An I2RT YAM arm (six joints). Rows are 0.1 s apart.
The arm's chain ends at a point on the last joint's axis. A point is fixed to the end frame.
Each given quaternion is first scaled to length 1.
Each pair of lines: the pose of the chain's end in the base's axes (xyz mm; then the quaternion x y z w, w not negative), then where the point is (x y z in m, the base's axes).
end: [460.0, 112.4, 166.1, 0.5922, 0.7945, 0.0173, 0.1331]
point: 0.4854 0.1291 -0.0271
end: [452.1, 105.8, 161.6, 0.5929, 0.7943, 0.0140, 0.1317]
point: 0.4764 0.1218 -0.0318
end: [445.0, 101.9, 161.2, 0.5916, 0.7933, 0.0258, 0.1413]
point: 0.4749 0.1193 -0.0313
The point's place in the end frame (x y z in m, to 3 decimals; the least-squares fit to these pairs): 0.046 -0.007 0.190
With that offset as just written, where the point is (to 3 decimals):
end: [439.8, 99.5, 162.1, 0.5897, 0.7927, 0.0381, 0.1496]
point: 0.475 0.119 -0.029
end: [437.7, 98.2, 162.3, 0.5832, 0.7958, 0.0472, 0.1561]
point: 0.477 0.119 -0.028
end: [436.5, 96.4, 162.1, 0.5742, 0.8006, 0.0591, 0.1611]
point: 0.479 0.120 -0.027
